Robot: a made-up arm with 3 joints. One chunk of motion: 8 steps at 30 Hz.
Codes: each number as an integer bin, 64 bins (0 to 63) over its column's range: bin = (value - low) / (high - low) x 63, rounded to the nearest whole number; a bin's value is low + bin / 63 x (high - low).
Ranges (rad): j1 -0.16..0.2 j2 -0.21..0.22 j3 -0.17..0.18
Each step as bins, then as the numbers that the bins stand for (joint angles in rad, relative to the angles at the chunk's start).
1 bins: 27 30 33
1 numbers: -0.0057 -0.0052 0.0133
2 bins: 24 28 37
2 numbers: -0.0229 -0.0189 0.0356
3 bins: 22 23 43
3 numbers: -0.0343 -0.0530 0.0689
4 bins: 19 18 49
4 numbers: -0.0514 -0.0871 0.1022
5 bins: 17 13 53
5 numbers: -0.0629 -0.1213 0.1244
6 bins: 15 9 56
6 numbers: -0.0743 -0.1486 0.1411
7 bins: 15 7 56
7 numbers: -0.0743 -0.1622 0.1411
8 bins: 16 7 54
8 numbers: -0.0686 -0.1622 0.1300
